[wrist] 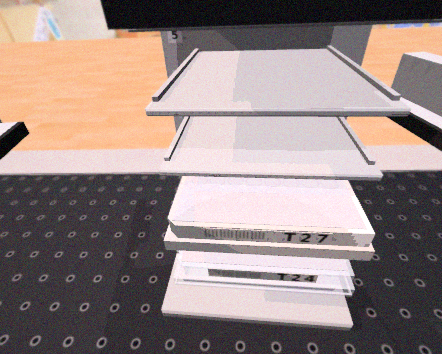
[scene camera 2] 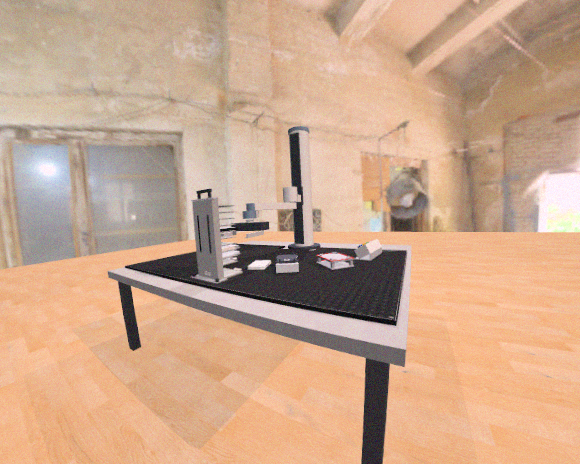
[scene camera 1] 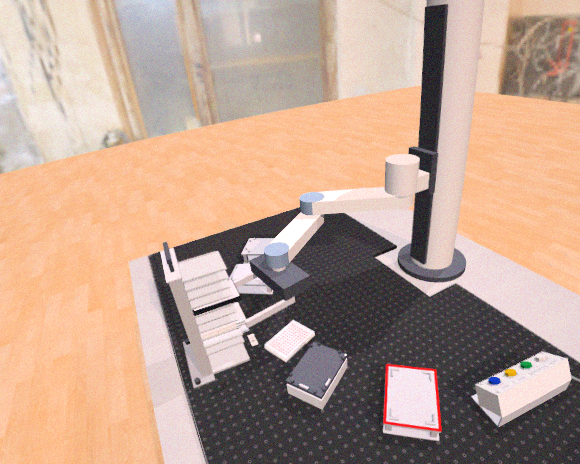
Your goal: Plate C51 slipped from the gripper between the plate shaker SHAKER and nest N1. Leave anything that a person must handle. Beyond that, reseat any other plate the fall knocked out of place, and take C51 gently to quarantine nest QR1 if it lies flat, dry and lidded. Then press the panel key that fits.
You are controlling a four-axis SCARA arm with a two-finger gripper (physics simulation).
Note:
The pictures show: the gripper, a button box and a plate shaker.

